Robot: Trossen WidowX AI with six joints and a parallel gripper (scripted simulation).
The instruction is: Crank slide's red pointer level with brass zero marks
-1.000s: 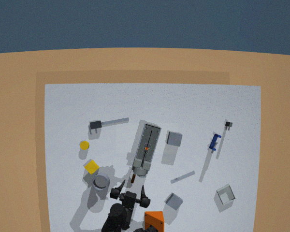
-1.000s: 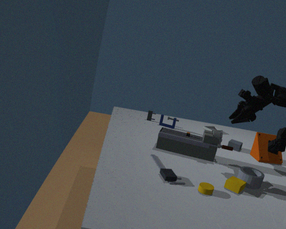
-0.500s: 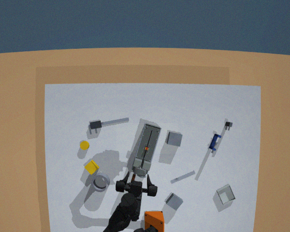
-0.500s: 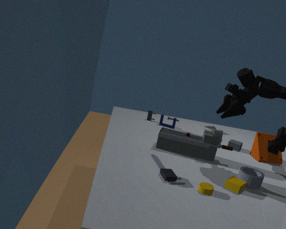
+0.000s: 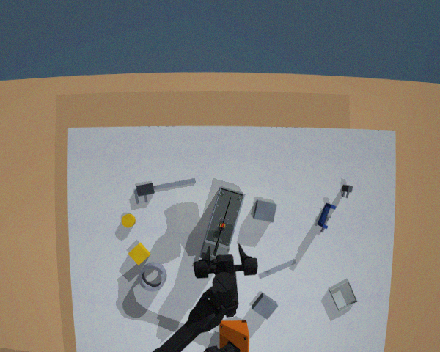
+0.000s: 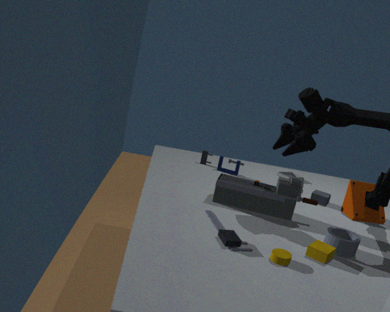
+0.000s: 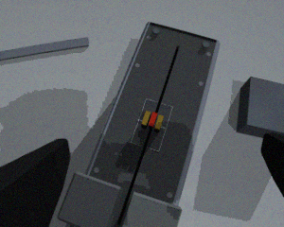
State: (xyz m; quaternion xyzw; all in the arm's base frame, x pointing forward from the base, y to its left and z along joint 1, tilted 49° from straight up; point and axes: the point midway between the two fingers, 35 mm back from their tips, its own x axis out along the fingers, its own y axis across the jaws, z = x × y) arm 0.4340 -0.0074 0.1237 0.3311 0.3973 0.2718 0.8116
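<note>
Right now the brown crank handle is 13 cm behind my gripper tip, 6 cm to the left of it and 12 cm below it. Also, from my gripper tip: flat grey bar: 11 cm behind, 22 cm to the right, 19 cm below; red pointer: 5 cm ahead, 1 cm to the left, 11 cm below; yellow block: 12 cm behind, 31 cm to the left, 18 cm below.
</note>
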